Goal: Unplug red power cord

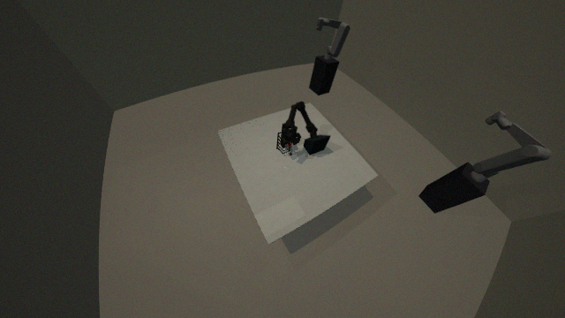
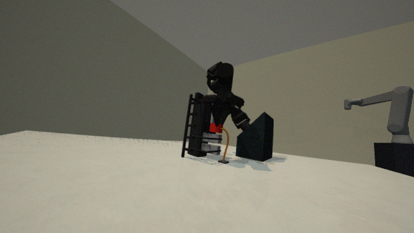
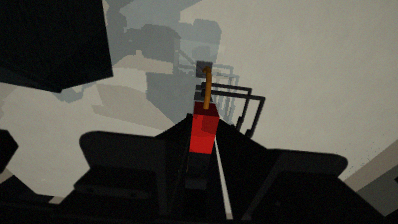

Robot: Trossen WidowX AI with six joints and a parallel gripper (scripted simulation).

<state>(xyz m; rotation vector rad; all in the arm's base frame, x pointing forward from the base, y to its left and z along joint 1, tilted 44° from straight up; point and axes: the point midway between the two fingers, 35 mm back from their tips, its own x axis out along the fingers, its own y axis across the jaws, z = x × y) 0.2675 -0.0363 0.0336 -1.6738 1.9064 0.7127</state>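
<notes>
Right now my gripper tip is 30 mm to the left of the red plug.
</notes>
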